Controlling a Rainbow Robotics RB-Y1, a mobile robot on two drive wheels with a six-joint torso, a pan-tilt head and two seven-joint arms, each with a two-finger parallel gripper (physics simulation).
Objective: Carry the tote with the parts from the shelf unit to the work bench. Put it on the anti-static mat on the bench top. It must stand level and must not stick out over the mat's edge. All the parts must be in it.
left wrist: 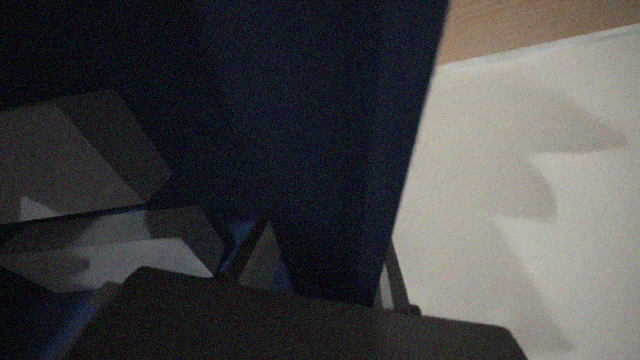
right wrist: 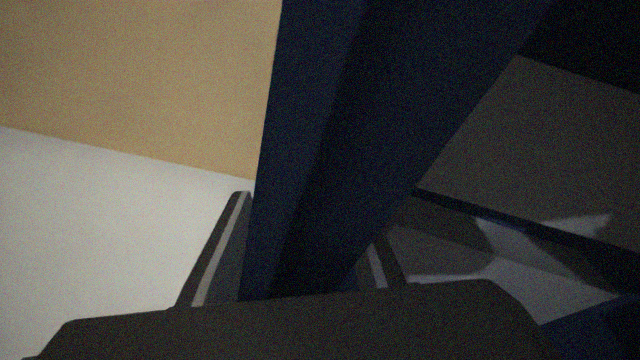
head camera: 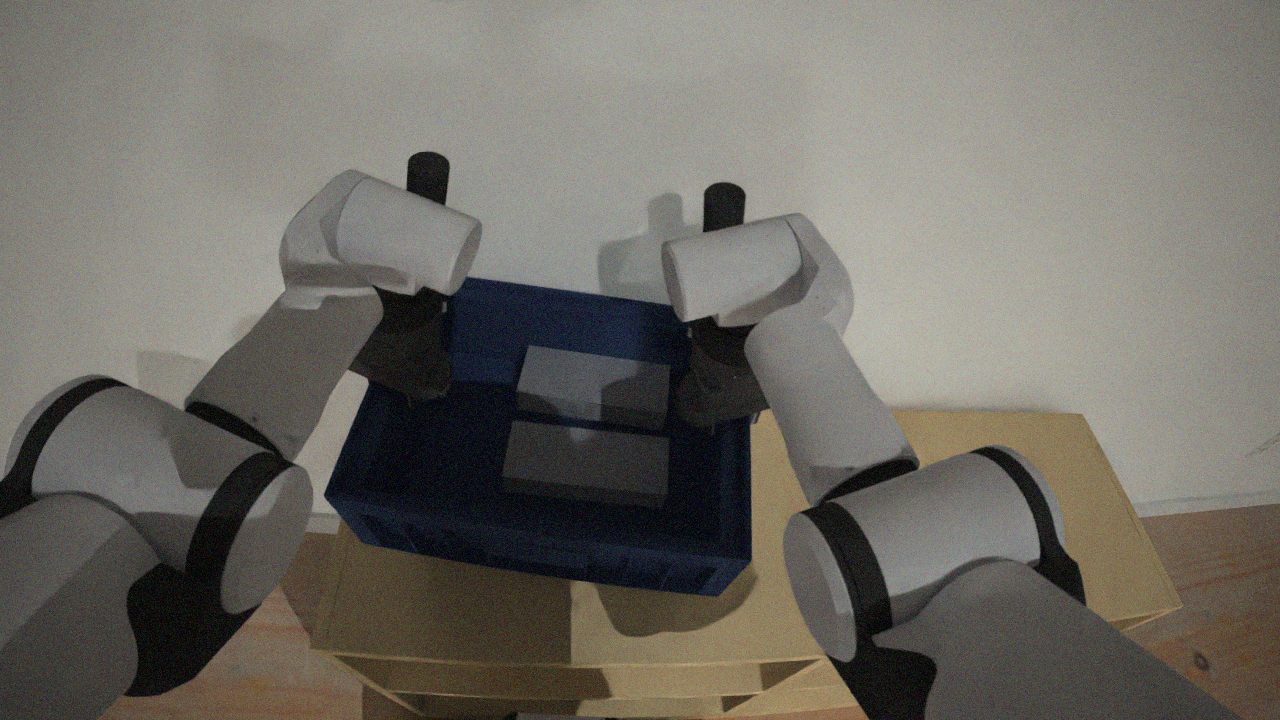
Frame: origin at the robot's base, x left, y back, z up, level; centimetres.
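Seen in the pictures: left gripper, fingertip midpoint: [head camera: 396, 394]; right gripper, fingertip midpoint: [head camera: 729, 423].
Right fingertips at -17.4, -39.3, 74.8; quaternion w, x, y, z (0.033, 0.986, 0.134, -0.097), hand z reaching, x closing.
Observation:
Offsets run from my right fingertips to a thing's top centre, as dx, dy, dz. Level surfaces: height alone.
The dark blue tote @[+19.5, +1.9, +7.1] [head camera: 537, 541] [left wrist: 320, 110] [right wrist: 350, 125] hangs above the shelf unit's top @[dz -13.6] [head camera: 1109, 537] [right wrist: 140, 75], with its shadow on the boards below. Two grey blocks lie inside: the back block @[+15.8, -7.4, -2.1] [head camera: 593, 380] [right wrist: 450, 252] and the front block @[+16.1, +3.7, -2.6] [head camera: 586, 456] [left wrist: 60, 160] [right wrist: 545, 145]. My left gripper [head camera: 393, 389] [left wrist: 327, 203] is shut on the tote's wall at picture left, one finger inside and one outside. My right gripper [head camera: 733, 422] [right wrist: 299, 199] is shut on the opposite wall. The bench and mat do not show.
A pale wall [head camera: 1029, 179] [left wrist: 490, 125] stands close behind the tote and shelf unit. Wooden floor @[dz -74.6] [head camera: 1226, 582] [left wrist: 525, 25] shows beside the shelf unit. Open shelf compartments show below its top at the front.

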